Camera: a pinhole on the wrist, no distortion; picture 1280 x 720 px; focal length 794.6 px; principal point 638.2 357.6 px. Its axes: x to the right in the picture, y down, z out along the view. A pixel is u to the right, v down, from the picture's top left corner.
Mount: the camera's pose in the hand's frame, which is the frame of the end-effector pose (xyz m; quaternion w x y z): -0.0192 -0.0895 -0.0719 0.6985 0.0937 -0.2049 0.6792
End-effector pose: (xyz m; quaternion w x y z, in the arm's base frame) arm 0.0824 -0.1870 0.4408 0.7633 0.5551 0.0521 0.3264
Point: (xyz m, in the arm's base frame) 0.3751 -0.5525 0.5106
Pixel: 937.5 119.1
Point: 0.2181 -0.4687 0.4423
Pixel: 954.9 301.6
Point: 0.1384 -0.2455 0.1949
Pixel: outside the picture
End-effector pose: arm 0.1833 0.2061 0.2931 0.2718 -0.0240 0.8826 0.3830
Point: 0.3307 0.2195 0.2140
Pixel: 1031.4 515.9
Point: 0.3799 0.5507 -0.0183
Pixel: 1152.7 117.4
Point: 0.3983 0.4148 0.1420
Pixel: 1211.9 355.9
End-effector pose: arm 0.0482 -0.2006 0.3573 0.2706 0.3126 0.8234 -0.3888
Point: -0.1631 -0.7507 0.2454
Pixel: 583.7 137.1
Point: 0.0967 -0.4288 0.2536
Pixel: 1193.4 258.2
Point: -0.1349 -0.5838 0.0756
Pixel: outside the picture
